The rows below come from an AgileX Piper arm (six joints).
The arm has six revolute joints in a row. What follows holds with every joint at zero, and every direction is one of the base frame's. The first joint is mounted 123.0 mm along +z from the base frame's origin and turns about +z. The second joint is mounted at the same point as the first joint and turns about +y. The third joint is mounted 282.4 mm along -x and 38.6 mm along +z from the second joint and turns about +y. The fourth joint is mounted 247.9 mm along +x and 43.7 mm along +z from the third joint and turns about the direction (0.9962, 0, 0.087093). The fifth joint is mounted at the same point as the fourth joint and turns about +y. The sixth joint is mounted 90.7 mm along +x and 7.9 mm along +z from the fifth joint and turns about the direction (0.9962, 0, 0.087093). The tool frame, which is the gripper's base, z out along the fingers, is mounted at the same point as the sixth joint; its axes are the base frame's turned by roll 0.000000, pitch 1.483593 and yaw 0.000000 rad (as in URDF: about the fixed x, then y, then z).
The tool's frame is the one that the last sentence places.
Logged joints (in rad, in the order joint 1, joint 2, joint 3, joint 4, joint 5, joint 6), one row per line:
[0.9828, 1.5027, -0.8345, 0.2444, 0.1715, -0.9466]
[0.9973, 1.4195, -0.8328, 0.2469, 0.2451, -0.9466]
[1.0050, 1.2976, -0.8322, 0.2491, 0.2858, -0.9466]
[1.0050, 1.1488, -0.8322, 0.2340, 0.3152, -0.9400]
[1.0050, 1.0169, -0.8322, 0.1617, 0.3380, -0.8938]
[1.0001, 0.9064, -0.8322, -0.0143, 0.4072, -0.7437]
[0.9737, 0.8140, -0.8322, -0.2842, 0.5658, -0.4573]
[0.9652, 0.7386, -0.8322, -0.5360, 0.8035, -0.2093]
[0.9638, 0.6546, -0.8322, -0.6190, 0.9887, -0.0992]
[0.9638, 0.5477, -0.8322, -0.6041, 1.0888, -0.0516]
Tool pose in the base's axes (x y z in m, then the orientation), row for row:
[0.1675, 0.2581, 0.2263, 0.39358, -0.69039, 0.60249, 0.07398]
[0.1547, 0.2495, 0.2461, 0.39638, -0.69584, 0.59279, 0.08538]
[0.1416, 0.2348, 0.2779, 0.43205, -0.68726, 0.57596, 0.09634]
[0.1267, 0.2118, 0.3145, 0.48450, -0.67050, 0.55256, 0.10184]
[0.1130, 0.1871, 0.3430, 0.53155, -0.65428, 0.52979, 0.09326]
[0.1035, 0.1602, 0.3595, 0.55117, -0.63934, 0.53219, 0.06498]
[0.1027, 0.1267, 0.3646, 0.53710, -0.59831, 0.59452, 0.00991]
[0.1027, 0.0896, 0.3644, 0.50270, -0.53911, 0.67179, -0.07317]
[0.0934, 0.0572, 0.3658, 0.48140, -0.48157, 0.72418, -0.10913]
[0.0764, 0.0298, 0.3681, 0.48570, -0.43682, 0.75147, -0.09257]
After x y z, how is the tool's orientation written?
As a quaternion, w x y z.
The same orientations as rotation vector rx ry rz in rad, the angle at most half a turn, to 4 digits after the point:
[-1.7517, 1.5287, 0.1877]
[-1.7633, 1.5021, 0.2164]
[-1.7131, 1.4357, 0.2401]
[-1.6326, 1.3454, 0.2480]
[-1.5609, 1.2639, 0.2225]
[-1.5126, 1.2591, 0.1537]
[-1.4240, 1.4150, 0.0236]
[-1.3022, 1.6227, -0.1767]
[-1.1742, 1.7657, -0.2661]
[-1.0630, 1.8288, -0.2253]

